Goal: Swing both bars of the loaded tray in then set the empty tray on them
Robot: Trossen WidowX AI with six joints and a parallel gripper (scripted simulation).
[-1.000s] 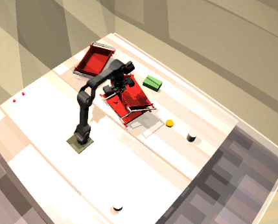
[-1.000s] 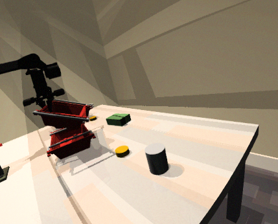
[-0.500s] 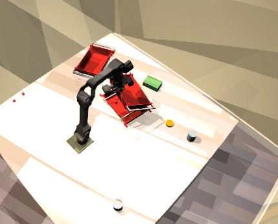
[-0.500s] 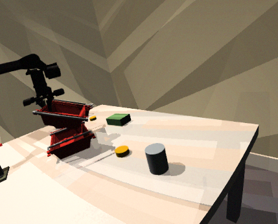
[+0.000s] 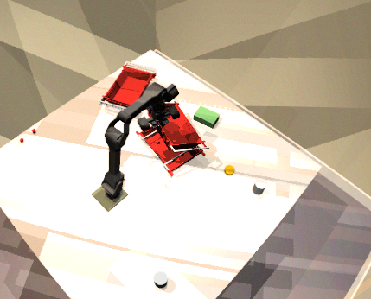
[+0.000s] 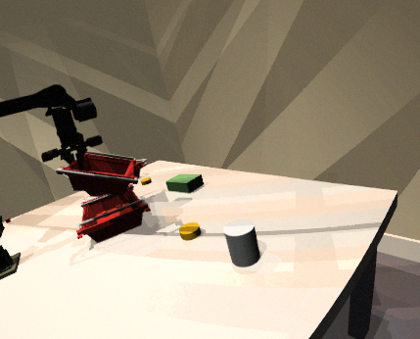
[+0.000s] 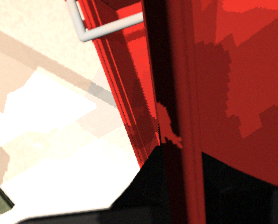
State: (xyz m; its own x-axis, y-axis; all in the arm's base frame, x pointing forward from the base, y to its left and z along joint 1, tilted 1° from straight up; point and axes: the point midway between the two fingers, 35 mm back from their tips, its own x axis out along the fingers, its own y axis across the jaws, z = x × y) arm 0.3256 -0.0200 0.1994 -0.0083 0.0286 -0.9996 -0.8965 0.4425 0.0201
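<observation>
My gripper tip is now 7 cm short of the red tray and 4 cm to the left of it. Also, from my gripper tip: green block: 32 cm ahead, 16 cm below, 7 cm to the right.
</observation>
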